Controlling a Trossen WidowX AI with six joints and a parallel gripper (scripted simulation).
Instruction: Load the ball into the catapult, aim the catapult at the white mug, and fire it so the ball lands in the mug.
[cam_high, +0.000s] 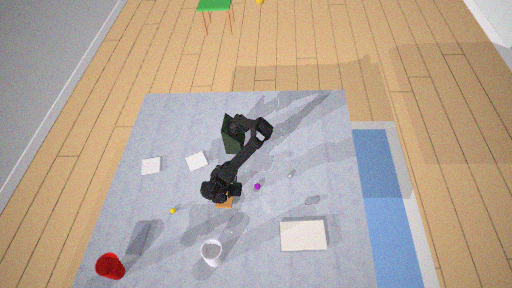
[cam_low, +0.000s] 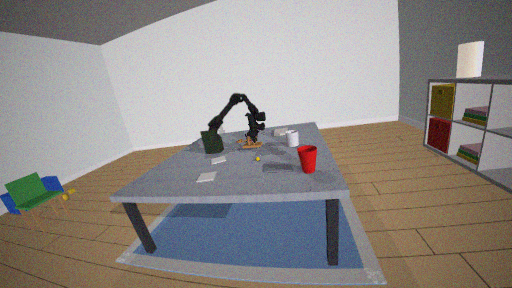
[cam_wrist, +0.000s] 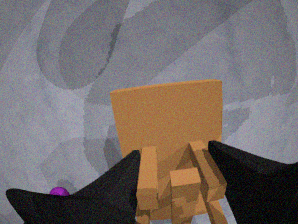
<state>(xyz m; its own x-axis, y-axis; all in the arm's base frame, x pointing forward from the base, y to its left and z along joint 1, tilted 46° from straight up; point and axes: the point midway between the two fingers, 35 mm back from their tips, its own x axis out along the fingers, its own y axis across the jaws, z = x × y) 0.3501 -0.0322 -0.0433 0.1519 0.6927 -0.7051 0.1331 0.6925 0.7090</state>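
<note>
My gripper tip is 60 mm past the purple ball, 160 mm to the right of it and 30 mm above it. Also, from my gripper tip: wooden catapult: 60 mm behind, 30 mm to the left, 20 mm above; small yellow ball: 30 mm ahead, 260 mm to the right, 40 mm below; white mug: 270 mm ahead, 40 mm to the right, 20 mm below.
</note>
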